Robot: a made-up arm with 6 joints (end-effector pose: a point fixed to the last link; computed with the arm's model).
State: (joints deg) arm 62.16 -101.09 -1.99 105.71 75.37 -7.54
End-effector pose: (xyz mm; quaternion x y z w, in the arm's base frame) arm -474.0 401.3 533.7 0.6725 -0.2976 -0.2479 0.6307
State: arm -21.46 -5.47 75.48 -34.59 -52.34 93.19
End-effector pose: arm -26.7 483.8 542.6 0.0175 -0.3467 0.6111 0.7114
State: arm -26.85 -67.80 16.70 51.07 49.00 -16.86
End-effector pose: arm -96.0 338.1 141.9 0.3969 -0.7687 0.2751 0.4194
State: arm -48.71 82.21 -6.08 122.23 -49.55 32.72
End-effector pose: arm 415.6 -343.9 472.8 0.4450 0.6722 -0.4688 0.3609
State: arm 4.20 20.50 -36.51 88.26 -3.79 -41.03
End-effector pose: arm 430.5 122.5 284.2 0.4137 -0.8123 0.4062 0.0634
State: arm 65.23 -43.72 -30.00 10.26 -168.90 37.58
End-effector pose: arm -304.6 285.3 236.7 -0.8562 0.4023 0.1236 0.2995
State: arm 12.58 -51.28 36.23 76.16 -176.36 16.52
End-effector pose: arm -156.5 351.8 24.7 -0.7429 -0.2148 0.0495 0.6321
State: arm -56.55 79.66 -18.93 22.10 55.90 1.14
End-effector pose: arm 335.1 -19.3 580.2 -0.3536 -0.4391 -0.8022 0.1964
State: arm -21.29 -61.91 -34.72 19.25 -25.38 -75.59
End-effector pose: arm -73.4 358.7 236.0 0.8962 -0.1874 0.3466 0.2039
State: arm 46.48 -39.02 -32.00 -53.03 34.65 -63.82
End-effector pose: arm -249.2 433.4 487.3 -0.1682 -0.3268 -0.3933 0.8428
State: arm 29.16 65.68 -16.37 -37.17 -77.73 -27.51
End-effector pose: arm 209.7 181.8 197.7 0.0411 -0.7444 -0.3083 0.5909
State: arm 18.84 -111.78 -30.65 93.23 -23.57 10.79
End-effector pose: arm -447.4 389.3 363.7 -0.8203 0.3255 0.0866 0.4623
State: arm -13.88 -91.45 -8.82 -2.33 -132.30 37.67
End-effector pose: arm -221.6 121.3 178.8 -0.8935 0.0713 -0.2889 0.3363
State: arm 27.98 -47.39 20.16 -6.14 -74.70 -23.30
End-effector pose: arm -264.3 246.1 390.2 0.7762 -0.0513 0.0047 0.6284
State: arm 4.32 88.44 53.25 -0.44 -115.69 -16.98
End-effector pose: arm 191.0 87.3 331.2 0.3698 -0.8139 -0.3938 0.2139
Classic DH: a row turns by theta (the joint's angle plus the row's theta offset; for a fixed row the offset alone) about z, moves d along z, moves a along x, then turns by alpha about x. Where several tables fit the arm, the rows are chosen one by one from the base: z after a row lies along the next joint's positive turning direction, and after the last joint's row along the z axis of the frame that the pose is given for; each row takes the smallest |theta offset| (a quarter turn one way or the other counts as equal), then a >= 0, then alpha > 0; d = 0 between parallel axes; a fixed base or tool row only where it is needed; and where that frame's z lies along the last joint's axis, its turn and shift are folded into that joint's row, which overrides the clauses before.
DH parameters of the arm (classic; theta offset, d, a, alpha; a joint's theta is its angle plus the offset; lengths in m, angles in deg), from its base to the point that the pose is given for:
base (fixed): 16.21 0.4425 -0.0432 -92.81
joint 1: 0 0.0786 0.0295 -87.19
joint 2: 16.21 0.0787 0.1161 90
joint 3: 7.95 0.3504 0.1561 142.96
joint 4: -27.77 0.2721 -0.1068 144.13
joint 5: 63.89 0.3696 -0.0164 -66.73
joint 6: -38.54 0 -0.0427 0
tool (fixed): 149.89 0.019 0 0

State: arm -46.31 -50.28 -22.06 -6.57 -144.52 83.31
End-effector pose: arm -21.6 350.8 215.4 -0.4850 0.4526 -0.2491 0.7056
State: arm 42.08 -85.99 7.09 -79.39 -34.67 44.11
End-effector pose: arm -394.2 321.3 752.3 0.2164 -0.0098 0.6876 0.6931
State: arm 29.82 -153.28 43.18 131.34 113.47 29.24
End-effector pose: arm -620.3 -147.6 344.7 0.6902 -0.2812 0.4789 0.4640
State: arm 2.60 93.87 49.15 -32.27 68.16 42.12
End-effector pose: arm 349.2 -4.8 343.7 -0.1219 0.6433 -0.2501 0.7132
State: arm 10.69 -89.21 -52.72 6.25 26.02 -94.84
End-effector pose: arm -326.3 234.1 274.2 0.8990 -0.0717 -0.2283 0.3668
